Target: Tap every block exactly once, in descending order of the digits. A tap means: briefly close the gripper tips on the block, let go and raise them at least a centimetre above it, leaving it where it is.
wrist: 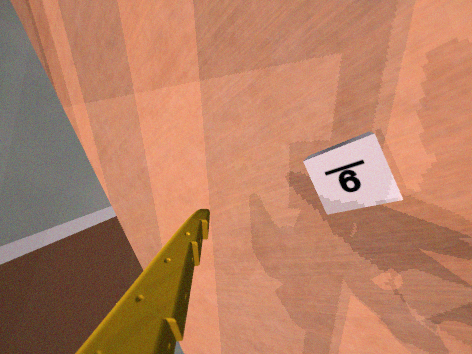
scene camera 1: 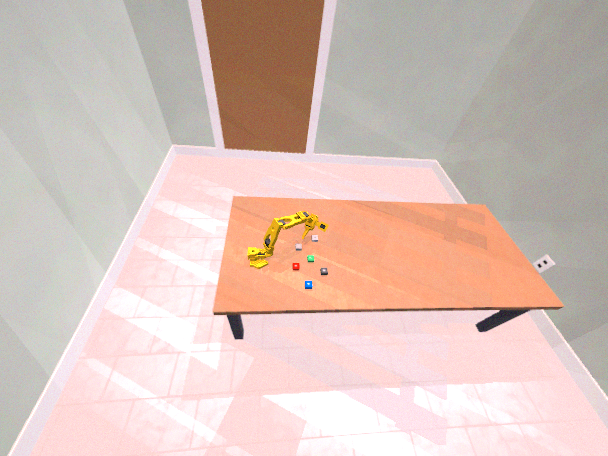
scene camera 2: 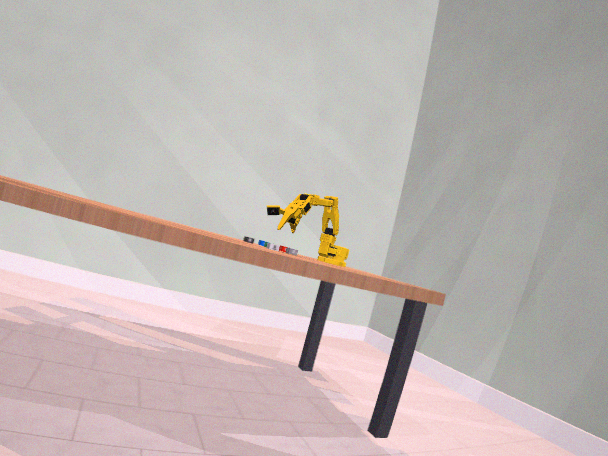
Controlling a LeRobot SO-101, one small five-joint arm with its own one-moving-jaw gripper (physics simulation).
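My gripper (scene camera 1: pixel 304 236) (scene camera 2: pixel 286 230) is wide open and empty, above the table. The wrist view shows one notched jaw (wrist: pixel 165 280). Right of its tip lies a white block (wrist: pixel 353 175), apart from it; its mark looks like a 6 with a bar above, so a 9 seen upside down if the bar is an underline. It seems to be the white block (scene camera 1: pixel 314 238) at the back. Also on the table: a light grey block (scene camera 1: pixel 298 247) (scene camera 2: pixel 293 251), green block (scene camera 1: pixel 310 258), red block (scene camera 1: pixel 296 266) (scene camera 2: pixel 283 249), black block (scene camera 1: pixel 324 271) (scene camera 2: pixel 248 240), blue block (scene camera 1: pixel 308 285) (scene camera 2: pixel 262 243); their digits are unreadable.
The blocks and the arm's base (scene camera 1: pixel 258 257) (scene camera 2: pixel 332 256) stand on the left part of the wooden table (scene camera 1: pixel 425 260) (scene camera 2: pixel 150 227) in scene camera 1. The table's back edge lies beyond the arm. The light grey block lies between the white and red blocks.
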